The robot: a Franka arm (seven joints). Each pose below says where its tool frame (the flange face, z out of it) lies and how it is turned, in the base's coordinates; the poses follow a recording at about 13 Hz.
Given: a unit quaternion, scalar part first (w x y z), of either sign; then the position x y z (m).
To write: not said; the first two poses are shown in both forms.
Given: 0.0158 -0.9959 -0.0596 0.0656 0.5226 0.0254 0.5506
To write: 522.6 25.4 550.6 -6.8 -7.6 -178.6
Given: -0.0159 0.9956 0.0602 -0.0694 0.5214 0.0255 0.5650
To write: 521.4 25.5 565.0 -6.8 -8.1 -178.7
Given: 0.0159 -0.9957 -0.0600 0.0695 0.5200 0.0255 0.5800
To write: 520.0 25.5 580.0 -6.8 -8.1 -178.7
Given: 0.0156 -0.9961 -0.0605 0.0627 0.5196 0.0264 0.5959
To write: 519.6 26.4 595.9 -6.9 -7.3 -178.6
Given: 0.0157 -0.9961 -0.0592 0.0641 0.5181 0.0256 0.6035
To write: 518.1 25.6 603.5 -6.7 -7.4 -178.6
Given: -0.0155 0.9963 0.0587 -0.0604 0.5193 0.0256 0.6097
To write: 519.3 25.6 609.7 -6.7 -7.0 -178.6
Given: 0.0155 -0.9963 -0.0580 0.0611 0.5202 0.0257 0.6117
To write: 520.2 25.7 611.7 -6.6 -7.1 -178.6
